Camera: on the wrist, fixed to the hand. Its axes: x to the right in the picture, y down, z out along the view.
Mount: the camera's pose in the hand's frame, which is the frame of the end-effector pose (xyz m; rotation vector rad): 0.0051 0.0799 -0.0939 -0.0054 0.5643 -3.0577
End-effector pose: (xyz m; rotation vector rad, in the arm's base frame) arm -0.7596 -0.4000 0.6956 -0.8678 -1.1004 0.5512
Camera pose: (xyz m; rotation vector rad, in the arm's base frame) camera -0.6684 -0.3816 0.6145 1.1364 -0.6833 -2.0375
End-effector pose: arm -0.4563 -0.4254 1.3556 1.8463 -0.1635 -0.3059
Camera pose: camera -0.4206 -0.3640 1.4565 -0.3085 -2.6112 1.2928
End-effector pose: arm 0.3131 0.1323 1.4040 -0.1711 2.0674 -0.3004
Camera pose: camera 0.2291 0.2210 1.4213 2.2100 -0.0945 1.3594
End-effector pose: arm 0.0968 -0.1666 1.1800 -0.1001 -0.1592 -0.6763
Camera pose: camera 0.1617 -0.1212 1.0854 -0.3573 -0.3231 2.4934
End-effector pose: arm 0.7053 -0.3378 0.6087 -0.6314 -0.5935 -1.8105
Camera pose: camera 0.7670 -0.4275 0.5507 -0.8439 0.3707 1.3151
